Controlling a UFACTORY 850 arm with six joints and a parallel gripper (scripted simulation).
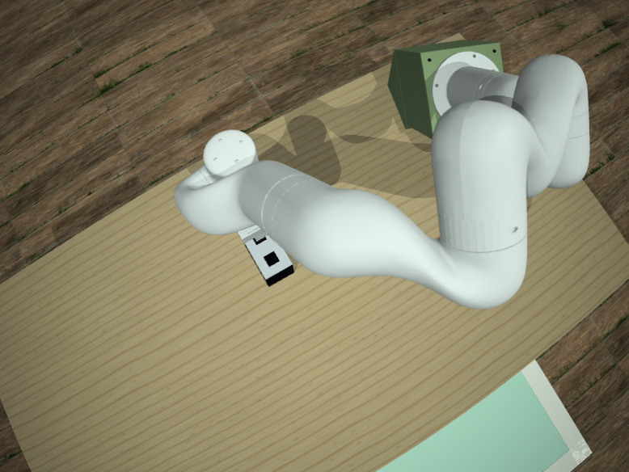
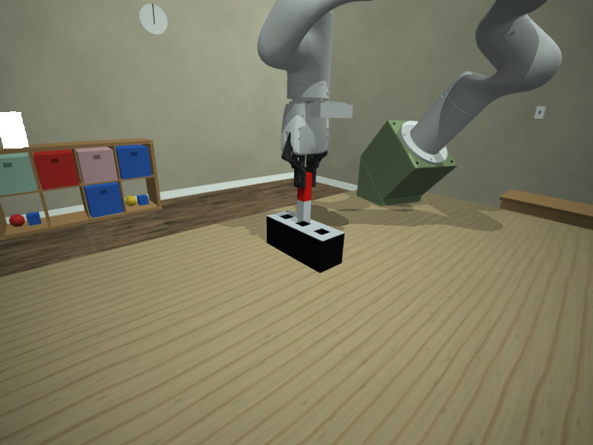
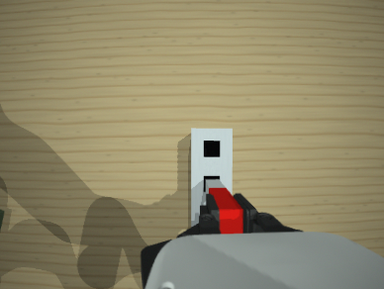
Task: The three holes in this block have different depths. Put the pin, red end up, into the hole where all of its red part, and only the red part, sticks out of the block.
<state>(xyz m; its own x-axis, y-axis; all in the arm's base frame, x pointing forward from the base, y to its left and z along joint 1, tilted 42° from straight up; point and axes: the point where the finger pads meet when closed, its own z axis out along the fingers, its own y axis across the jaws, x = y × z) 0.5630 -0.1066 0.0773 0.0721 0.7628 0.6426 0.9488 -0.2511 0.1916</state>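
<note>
Now: the pin 2 cm below my hand. From my hand the other things lie so: block: 14 cm below.
</note>
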